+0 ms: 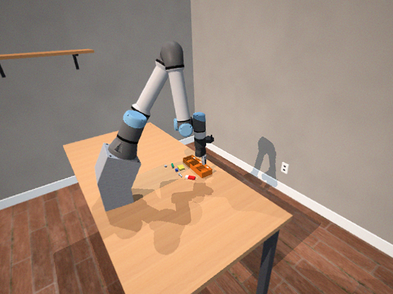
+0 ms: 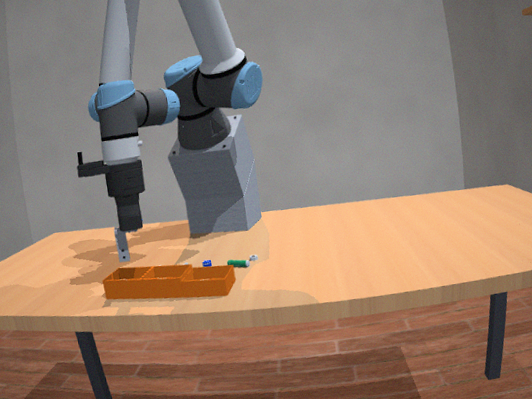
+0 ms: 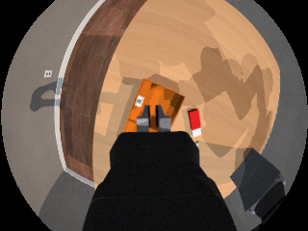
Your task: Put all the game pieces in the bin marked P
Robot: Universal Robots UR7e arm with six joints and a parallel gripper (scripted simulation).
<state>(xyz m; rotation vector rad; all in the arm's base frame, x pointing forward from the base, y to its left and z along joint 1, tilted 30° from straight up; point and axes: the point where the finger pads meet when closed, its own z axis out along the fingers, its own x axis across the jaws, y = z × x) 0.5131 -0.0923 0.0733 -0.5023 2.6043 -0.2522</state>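
Right now my hand is 8 cm to the right of the orange bins and 7 cm above it. From my hand the other things lie so: yellow block 9 cm behind, 15 cm to the left, 8 cm below; metal bolt 15 cm behind, 8 cm to the left, 8 cm below; red-and-white piece 11 cm behind, 1 cm to the left, 8 cm below.
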